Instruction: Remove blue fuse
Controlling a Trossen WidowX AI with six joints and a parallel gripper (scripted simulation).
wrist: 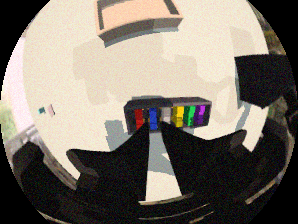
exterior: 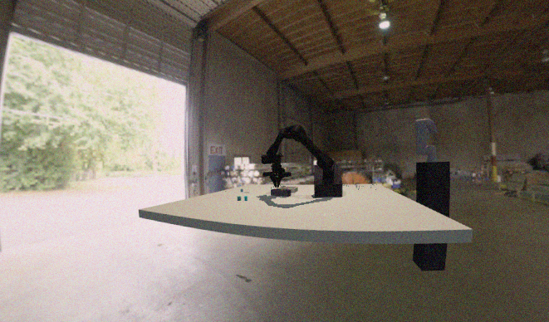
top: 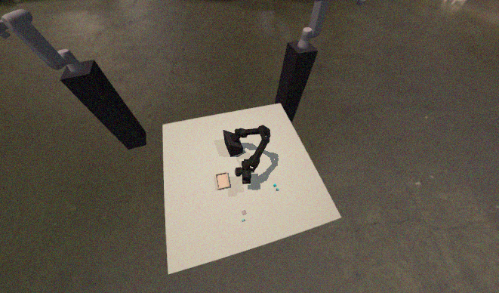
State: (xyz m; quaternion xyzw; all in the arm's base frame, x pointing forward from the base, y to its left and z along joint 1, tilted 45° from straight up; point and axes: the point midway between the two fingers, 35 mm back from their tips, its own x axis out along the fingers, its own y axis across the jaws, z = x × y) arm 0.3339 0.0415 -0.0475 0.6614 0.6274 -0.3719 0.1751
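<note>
My gripper tip is now 30 mm above the blue fuse. Round my gripper tip: tray 40 mm behind, 190 mm to the right, 50 mm below; then red fuse 20 mm ahead, 10 mm to the right, 30 mm below.
</note>
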